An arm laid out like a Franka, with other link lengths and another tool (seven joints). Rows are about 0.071 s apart.
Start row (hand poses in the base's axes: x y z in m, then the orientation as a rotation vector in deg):
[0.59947, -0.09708, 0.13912, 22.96, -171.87, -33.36]
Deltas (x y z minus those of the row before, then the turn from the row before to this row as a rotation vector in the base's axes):
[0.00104, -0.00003, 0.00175, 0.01, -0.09, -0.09]
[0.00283, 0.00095, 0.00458, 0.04, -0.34, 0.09]
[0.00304, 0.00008, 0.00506, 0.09, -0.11, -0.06]
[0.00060, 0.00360, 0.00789, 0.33, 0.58, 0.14]
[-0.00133, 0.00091, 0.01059, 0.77, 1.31, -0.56]
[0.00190, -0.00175, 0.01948, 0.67, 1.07, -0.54]
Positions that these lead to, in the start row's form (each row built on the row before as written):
[0.60051, -0.09711, 0.14087, 22.86, -171.99, -33.38]
[0.60334, -0.09616, 0.14545, 23.14, -172.27, -33.43]
[0.60638, -0.09608, 0.15051, 23.10, -172.38, -33.57]
[0.60698, -0.09248, 0.15840, 23.08, -171.72, -34.08]
[0.60565, -0.09157, 0.16899, 21.76, -170.55, -35.32]
[0.60755, -0.09332, 0.18847, 20.57, -169.60, -36.39]

